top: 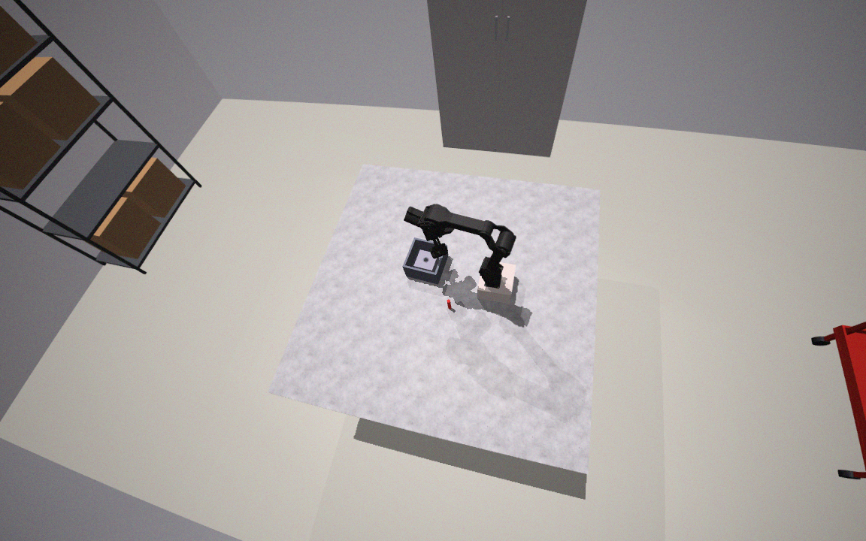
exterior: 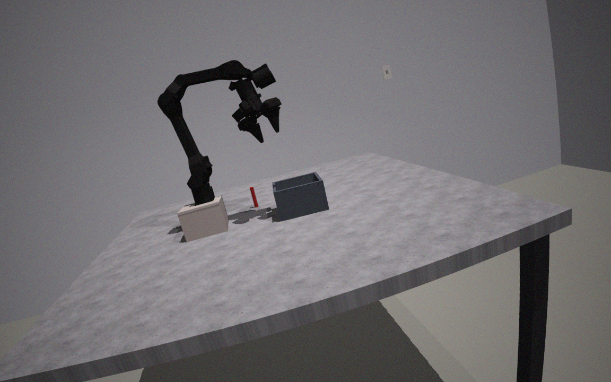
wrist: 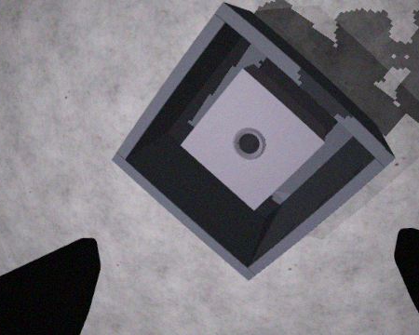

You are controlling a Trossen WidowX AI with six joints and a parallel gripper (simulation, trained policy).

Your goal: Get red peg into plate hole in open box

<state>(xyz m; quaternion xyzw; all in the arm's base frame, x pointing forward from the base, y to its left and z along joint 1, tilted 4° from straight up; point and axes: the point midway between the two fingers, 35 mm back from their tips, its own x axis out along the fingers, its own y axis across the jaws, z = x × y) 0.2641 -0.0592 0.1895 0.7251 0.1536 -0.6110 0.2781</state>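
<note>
The red peg is 220 mm below my gripper tip, 170 mm to the left of it and 100 mm behind it. From my gripper tip the other things lie so: grey box 230 mm below, 50 mm ahead, 20 mm to the right.
</note>
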